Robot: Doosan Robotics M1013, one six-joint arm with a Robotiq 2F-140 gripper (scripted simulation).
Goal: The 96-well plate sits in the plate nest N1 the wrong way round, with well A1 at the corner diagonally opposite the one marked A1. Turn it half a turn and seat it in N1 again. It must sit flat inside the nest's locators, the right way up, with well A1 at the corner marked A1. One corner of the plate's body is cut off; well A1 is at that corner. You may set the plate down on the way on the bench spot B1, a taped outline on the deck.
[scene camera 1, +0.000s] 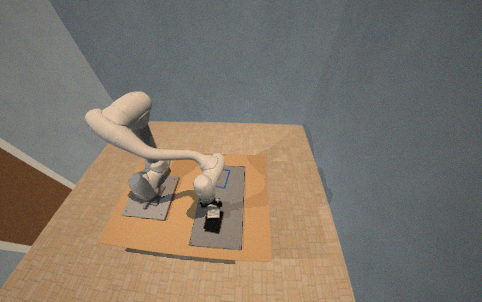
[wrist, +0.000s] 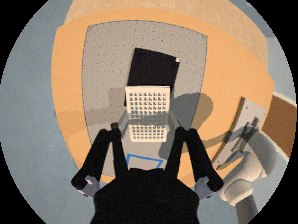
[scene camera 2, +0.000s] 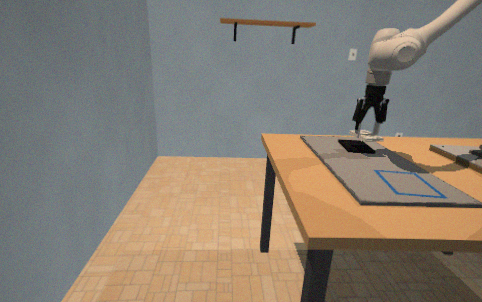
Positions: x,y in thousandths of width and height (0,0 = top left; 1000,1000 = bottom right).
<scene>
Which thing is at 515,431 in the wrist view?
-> A white 96-well plate.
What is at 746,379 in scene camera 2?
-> The gripper.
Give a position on a black plate nest N1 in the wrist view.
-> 515,306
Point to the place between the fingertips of the gripper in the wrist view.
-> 498,516
</scene>
